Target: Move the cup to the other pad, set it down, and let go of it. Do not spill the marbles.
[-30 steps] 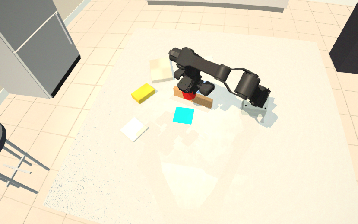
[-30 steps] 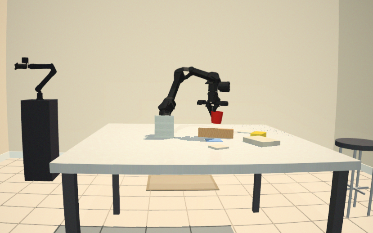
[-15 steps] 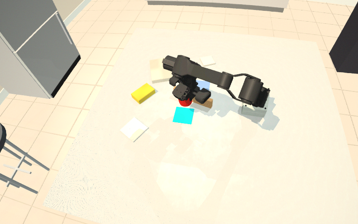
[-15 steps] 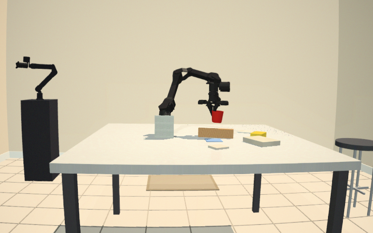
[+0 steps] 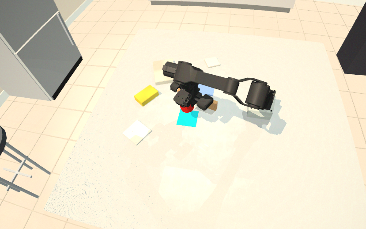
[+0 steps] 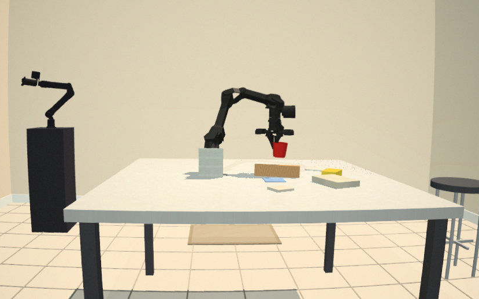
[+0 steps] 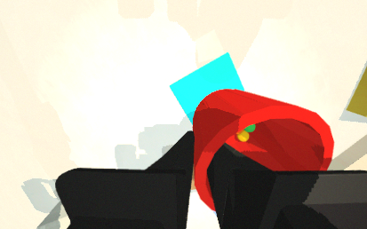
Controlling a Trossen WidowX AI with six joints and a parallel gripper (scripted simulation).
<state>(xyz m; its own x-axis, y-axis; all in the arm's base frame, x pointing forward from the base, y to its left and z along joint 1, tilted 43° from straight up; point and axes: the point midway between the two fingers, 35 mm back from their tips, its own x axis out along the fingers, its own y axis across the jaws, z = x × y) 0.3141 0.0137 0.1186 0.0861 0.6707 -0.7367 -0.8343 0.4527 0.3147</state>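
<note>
My gripper tip is now 3 cm short of the cyan pad, 2 cm to the left of it and 13 cm above it. Also, from my gripper tip: red cup 3 cm ahead, 2 cm to the right; white tile 25 cm ahead, 9 cm to the left, 11 cm below; wooden bar 1 cm behind, 12 cm to the right, 10 cm below.
</note>
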